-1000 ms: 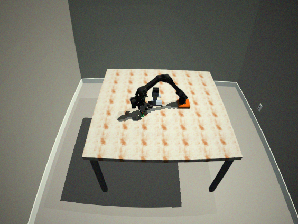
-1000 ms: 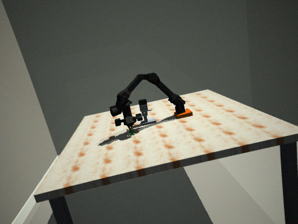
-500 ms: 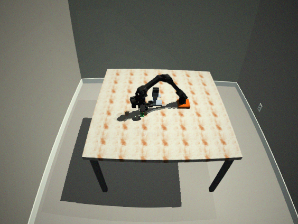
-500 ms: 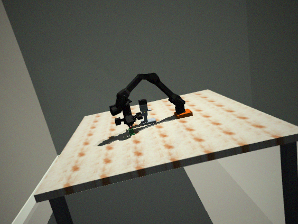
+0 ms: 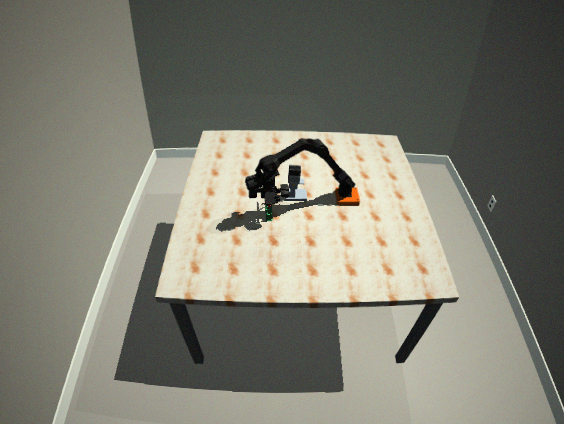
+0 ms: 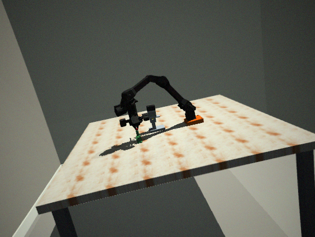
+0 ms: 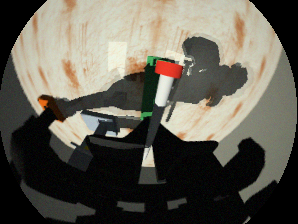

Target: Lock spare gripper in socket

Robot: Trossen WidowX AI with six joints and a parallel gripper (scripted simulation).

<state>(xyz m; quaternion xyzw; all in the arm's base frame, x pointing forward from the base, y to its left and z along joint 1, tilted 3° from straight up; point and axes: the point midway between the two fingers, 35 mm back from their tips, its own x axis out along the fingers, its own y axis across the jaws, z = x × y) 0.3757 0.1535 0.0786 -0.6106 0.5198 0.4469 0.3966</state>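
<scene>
The green holder is 1 cm to the left of my gripper tip and 4 cm below it. From my gripper tip the other things lie so: spare gripper 11 cm behind, 12 cm to the right, 7 cm above; grey mount 12 cm behind, 12 cm to the right, 1 cm below.
</scene>
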